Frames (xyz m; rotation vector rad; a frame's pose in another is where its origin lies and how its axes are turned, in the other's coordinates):
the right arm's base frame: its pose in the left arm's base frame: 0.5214 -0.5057 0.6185 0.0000 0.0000 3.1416
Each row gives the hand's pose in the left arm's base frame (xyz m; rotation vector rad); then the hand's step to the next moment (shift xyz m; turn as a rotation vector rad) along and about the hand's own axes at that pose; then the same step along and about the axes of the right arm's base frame.
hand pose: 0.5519 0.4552 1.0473 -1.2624 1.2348 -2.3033
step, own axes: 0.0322 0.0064 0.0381 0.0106 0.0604 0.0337
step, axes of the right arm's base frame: -0.0094 0.0432 0.0240 -0.0093 0.0619 -0.0312
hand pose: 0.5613 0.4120 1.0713 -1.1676 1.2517 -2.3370
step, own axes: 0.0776 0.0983 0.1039 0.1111 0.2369 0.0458
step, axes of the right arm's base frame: -0.0125 0.1622 -0.0031 0.0731 0.2295 -0.1120
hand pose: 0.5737 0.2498 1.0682 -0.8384 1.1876 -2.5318
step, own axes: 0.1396 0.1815 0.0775 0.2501 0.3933 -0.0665
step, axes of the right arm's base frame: 0.0756 0.2257 -0.0423 0.2575 0.3184 -0.2323
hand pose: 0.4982 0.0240 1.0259 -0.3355 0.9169 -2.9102
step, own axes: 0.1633 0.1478 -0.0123 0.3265 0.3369 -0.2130
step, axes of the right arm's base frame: 0.1614 0.1360 -0.0643 0.3655 0.2007 -0.3026
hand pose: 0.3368 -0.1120 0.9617 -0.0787 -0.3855 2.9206
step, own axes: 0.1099 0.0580 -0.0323 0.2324 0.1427 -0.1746
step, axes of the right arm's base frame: 0.1159 0.0250 -0.0493 0.2405 0.0451 -0.2121
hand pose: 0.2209 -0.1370 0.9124 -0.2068 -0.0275 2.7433
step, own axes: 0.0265 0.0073 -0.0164 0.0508 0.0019 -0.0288
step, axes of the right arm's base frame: 0.0245 -0.0032 -0.0203 0.0429 -0.0173 -0.0357
